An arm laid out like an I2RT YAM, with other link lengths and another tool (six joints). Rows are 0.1 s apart.
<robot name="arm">
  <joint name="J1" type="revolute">
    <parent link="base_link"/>
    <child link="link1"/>
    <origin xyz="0 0 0.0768" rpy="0 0 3.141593"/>
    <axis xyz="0 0 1"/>
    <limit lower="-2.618" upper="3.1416"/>
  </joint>
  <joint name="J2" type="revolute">
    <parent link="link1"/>
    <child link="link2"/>
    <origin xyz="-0.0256 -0.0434 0.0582" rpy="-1.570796 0 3.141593"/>
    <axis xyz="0 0 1"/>
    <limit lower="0" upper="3.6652"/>
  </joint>
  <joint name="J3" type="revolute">
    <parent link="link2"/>
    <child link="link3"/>
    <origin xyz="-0.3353 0 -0.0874" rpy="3.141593 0 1.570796"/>
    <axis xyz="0 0 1"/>
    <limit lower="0" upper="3.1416"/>
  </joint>
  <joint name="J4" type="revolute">
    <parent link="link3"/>
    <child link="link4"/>
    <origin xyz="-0.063 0.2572 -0.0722" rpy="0 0 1.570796"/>
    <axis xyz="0 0 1"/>
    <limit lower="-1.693" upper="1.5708"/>
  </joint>
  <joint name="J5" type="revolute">
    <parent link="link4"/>
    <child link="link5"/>
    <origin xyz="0.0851 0.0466 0.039" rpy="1.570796 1.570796 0"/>
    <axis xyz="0 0 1"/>
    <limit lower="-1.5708" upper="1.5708"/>
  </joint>
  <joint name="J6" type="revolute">
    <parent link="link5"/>
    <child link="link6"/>
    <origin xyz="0 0.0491 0.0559" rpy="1.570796 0 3.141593"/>
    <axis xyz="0 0 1"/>
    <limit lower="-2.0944" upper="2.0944"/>
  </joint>
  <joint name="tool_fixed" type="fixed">
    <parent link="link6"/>
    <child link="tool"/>
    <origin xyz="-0.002 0.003 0.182" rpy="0 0.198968 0.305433"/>
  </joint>
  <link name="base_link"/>
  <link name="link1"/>
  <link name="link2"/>
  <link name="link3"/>
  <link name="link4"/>
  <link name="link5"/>
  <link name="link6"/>
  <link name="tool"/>
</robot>
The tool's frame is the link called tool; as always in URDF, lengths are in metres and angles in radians.
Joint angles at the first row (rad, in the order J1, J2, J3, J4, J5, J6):
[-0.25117 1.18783 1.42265 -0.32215 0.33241 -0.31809]
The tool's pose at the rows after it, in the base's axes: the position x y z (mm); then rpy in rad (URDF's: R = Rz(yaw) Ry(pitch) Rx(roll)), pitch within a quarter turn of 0, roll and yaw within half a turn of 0:
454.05 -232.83 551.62 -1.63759 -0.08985 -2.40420
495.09 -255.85 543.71 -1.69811 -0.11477 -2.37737
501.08 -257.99 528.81 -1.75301 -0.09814 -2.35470
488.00 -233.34 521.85 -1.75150 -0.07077 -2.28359
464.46 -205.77 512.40 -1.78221 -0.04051 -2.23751
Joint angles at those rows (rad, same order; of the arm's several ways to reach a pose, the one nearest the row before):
[-0.30463 1.39971 1.65378 -0.34195 0.33473 -0.35164]
[-0.34786 1.55733 1.84270 -0.43776 0.27056 -0.35280]
[-0.36352 1.58430 1.87282 -0.49145 0.23182 -0.31984]
[-0.35908 1.49589 1.74835 -0.44588 0.16145 -0.30847]
[-0.33900 1.40350 1.66313 -0.47669 0.12977 -0.27512]

